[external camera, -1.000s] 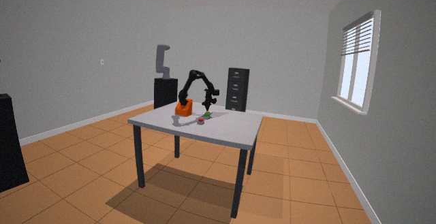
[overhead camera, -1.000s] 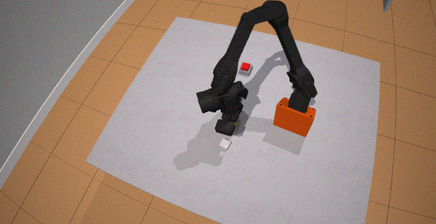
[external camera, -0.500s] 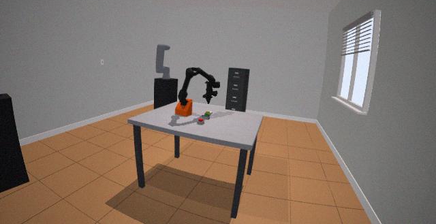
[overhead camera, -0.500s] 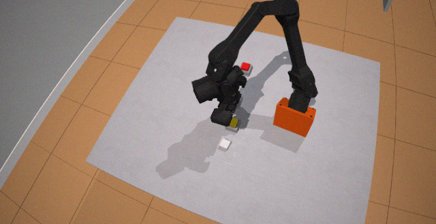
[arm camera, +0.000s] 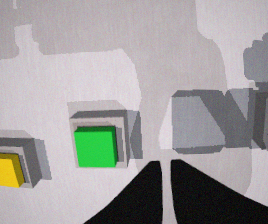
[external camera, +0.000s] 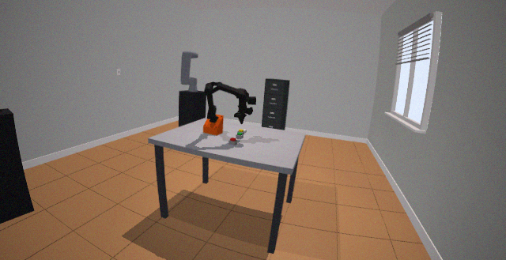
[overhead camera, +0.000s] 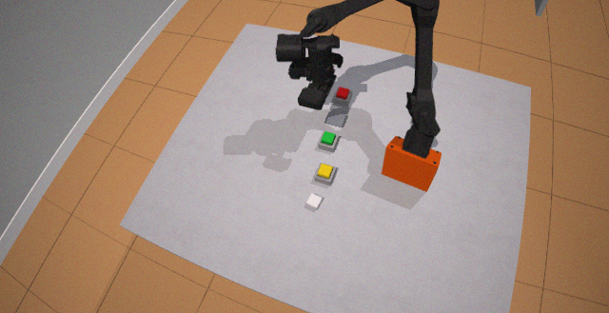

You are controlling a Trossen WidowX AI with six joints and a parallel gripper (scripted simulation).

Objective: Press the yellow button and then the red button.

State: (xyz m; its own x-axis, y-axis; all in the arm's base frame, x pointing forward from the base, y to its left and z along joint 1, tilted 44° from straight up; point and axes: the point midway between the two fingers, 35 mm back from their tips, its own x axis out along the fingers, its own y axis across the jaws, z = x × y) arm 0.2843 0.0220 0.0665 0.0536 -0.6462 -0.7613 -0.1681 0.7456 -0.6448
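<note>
Right now the red button is 120 mm to the right of my gripper tip and 100 mm below it. Round my gripper tip: green button 100 mm below, 50 mm to the left, 40 mm behind; then white block 230 mm to the left, 120 mm below, 100 mm behind; then yellow button 150 mm to the left, 100 mm below, 80 mm behind.
</note>
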